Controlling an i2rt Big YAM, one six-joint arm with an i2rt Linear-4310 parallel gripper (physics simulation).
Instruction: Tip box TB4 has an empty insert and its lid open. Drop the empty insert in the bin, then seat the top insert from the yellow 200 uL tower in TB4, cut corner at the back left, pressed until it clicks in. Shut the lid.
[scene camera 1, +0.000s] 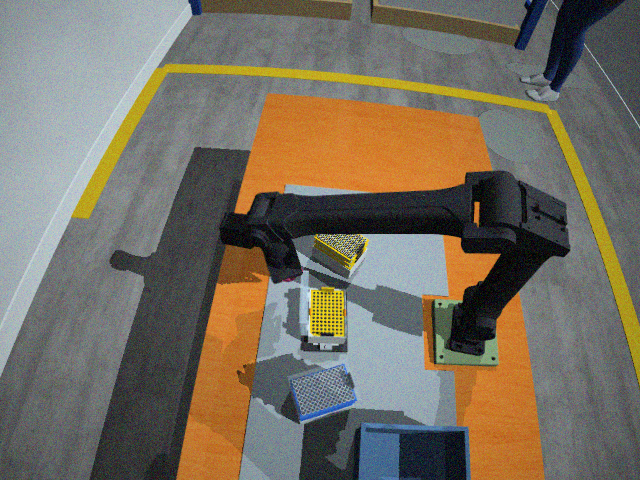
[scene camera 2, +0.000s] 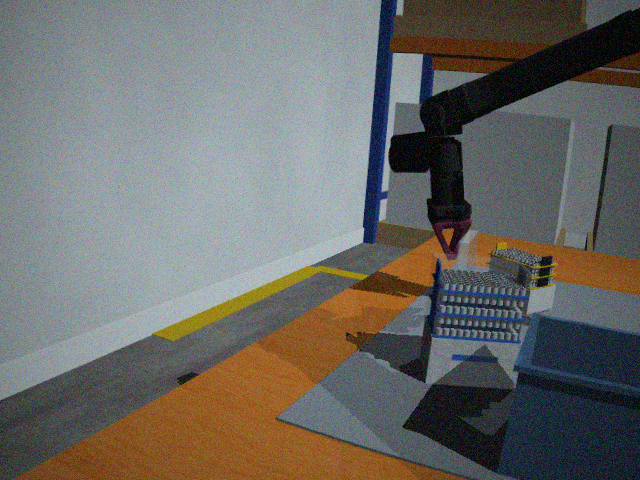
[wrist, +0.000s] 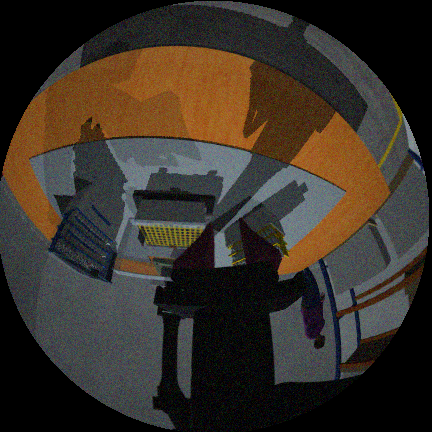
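Note:
Tip box TB4 (scene camera 1: 325, 339) stands mid-mat in scene camera 1. A yellow insert (scene camera 1: 327, 312) (wrist: 172, 236) with dark holes and no visible white tips sits in it. Its translucent lid (scene camera 1: 304, 310) (scene camera 2: 470, 249) stands open, near upright, along the box's left side. My gripper (scene camera 1: 289, 279) (scene camera 2: 451, 256) (wrist: 225, 223) is partly open and empty, fingertips pointing down, above the lid's back left; whether they touch it is unclear. The yellow tower (scene camera 1: 341, 249) (scene camera 2: 522, 264) (wrist: 272, 235) holds stacked tip-filled inserts behind the box. The blue bin (scene camera 1: 413, 427) (scene camera 2: 578, 374) is at the front right.
A blue tip tower (scene camera 1: 323, 392) (scene camera 2: 478, 315) (wrist: 85, 245) stands on the grey mat (scene camera 1: 398, 361) (scene camera 2: 330, 408) in front of TB4. The arm base plate (scene camera 1: 444, 357) is to the right. The forearm crosses high behind TB4, over the yellow tower's back. A person (scene camera 1: 571, 43) (wrist: 313, 300) stands beyond the table.

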